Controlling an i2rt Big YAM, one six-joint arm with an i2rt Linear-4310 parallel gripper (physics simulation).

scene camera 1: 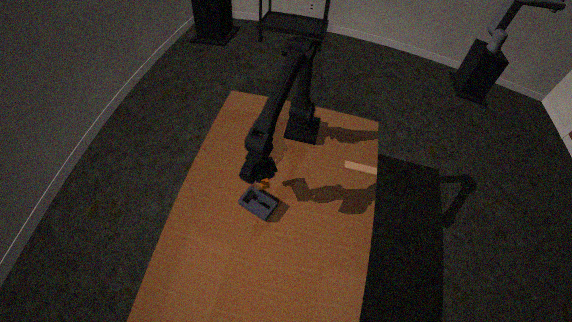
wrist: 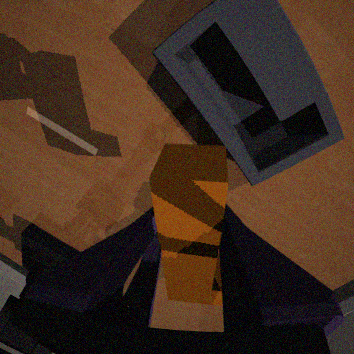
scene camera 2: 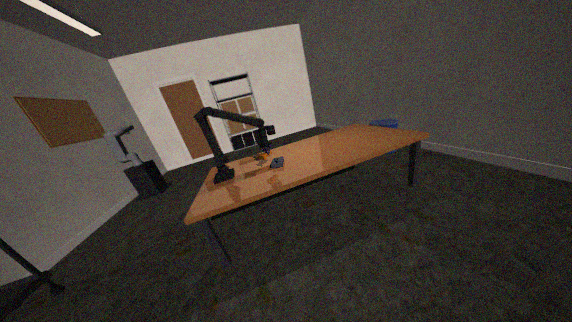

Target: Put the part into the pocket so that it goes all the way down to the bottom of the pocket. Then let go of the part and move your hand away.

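Where they show: gripper, between the fingertips: (scene camera 1: 263,180) (wrist: 191,211) (scene camera 2: 267,154); arm's base, origin of its link: (scene camera 1: 302,126) (scene camera 2: 224,174).
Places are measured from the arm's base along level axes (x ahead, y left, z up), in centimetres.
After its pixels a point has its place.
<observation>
An orange part (scene camera 1: 264,183) @(z 10.2, x 41.9, y -6.9 cm) (scene camera 2: 262,156) @(z 9.5, x 35.0, y -14.4 cm) (wrist: 190,215) @(z 10.1, x 40.9, y -7.4 cm) is held between the dark fingers of my gripper (wrist: 191,211) @(z 8.1, x 39.4, y -8.1 cm), which is shut on it. In the wrist view the part's far end points toward the top of the view. A blue-grey block (scene camera 1: 270,213) @(z 0.3, x 49.3, y -2.4 cm) (scene camera 2: 277,162) @(z -0.1, x 45.3, y -11.7 cm) (wrist: 295,75) @(z 0.8, x 48.5, y -10.0 cm) with a dark angular pocket (wrist: 235,85) @(z -2.3, x 45.0, y -7.6 cm) lies on the table. The part is outside the block, beside its near corner in the wrist view, above the table. The part's lower side and its height over the table cannot be told exactly.
The wooden table (scene camera 1: 240,260) @(z -2.9, x 71.3, y -8.5 cm) (scene camera 2: 340,145) @(z -2.8, x 103.5, y -11.9 cm) (wrist: 115,200) @(z -2.8, x 25.1, y -4.1 cm) carries the arm's base (scene camera 1: 302,131) @(z 1.4, x 4.3, y 0.8 cm) (scene camera 2: 223,175) @(z 1.1, x 0.4, y -5.7 cm). A pale strip (scene camera 1: 361,167) (wrist: 62,131) shows on the table, away from the block. Dark arm shadows fall across the table near the block.
</observation>
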